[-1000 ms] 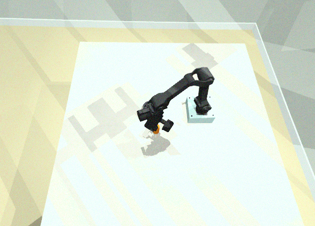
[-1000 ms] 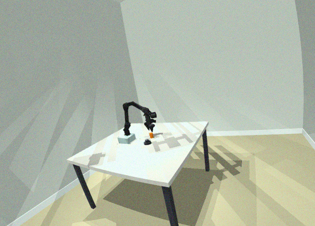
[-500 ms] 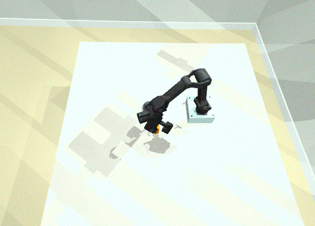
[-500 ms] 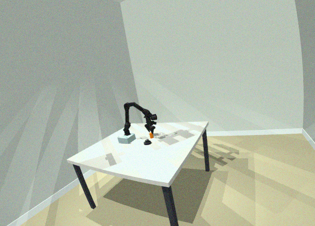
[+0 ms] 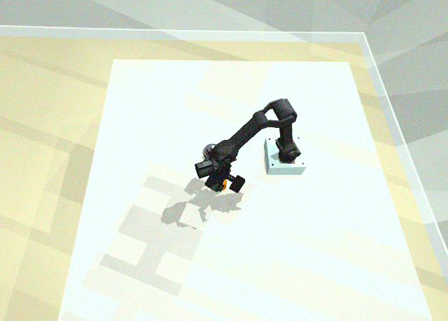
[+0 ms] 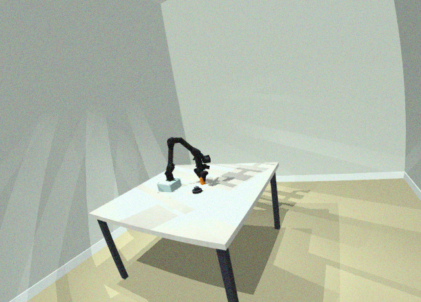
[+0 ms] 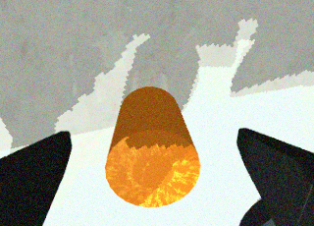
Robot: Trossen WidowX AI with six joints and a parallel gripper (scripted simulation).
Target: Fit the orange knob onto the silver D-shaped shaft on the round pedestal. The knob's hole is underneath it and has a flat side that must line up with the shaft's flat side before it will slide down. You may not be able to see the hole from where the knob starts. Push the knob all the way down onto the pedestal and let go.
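Now: the orange knob 10 mm above my gripper tip. The rest, counted from my gripper tip: round pedestal 160 mm to the right, 50 mm ahead.
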